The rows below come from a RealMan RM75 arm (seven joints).
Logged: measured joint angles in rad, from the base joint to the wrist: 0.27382, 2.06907, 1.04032, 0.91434, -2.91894, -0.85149, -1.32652; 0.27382, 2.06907, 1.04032, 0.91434, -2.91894, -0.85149, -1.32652; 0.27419, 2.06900, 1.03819, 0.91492, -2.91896, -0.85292, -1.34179; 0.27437, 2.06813, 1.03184, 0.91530, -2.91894, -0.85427, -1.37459; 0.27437, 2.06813, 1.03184, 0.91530, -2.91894, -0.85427, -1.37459; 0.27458, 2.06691, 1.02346, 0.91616, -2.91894, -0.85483, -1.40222; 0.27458, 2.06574, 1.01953, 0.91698, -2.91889, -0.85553, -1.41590; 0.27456, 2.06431, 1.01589, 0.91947, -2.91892, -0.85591, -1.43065; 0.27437, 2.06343, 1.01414, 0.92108, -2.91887, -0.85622, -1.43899; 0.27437, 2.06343, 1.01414, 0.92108, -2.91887, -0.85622, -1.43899; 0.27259, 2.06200, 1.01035, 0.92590, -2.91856, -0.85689, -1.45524; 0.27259, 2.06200, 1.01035, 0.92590, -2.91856, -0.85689, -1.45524; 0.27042, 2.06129, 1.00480, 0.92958, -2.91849, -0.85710, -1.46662
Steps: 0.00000, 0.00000, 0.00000, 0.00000, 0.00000, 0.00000, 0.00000; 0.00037, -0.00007, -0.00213, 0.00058, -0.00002, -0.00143, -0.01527; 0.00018, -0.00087, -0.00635, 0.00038, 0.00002, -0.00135, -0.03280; 0.00000, 0.00000, 0.00000, 0.00000, 0.00000, 0.00000, 0.00000; 0.00021, -0.00122, -0.00838, 0.00086, 0.00000, -0.00056, -0.02763; 0.00000, -0.00117, -0.00393, 0.00082, 0.00005, -0.00070, -0.01368; -0.00002, -0.00143, -0.00364, 0.00249, -0.00003, -0.00038, -0.01475; -0.00019, -0.00088, -0.00175, 0.00161, 0.00005, -0.00031, -0.00834; 0.00000, 0.00000, 0.00000, 0.00000, 0.00000, 0.00000, 0.00000; -0.00178, -0.00143, -0.00379, 0.00482, 0.00031, -0.00067, -0.01625; 0.00000, 0.00000, 0.00000, 0.00000, 0.00000, 0.00000, 0.00000; -0.00217, -0.00071, -0.00555, 0.00368, 0.00007, -0.00021, -0.01138
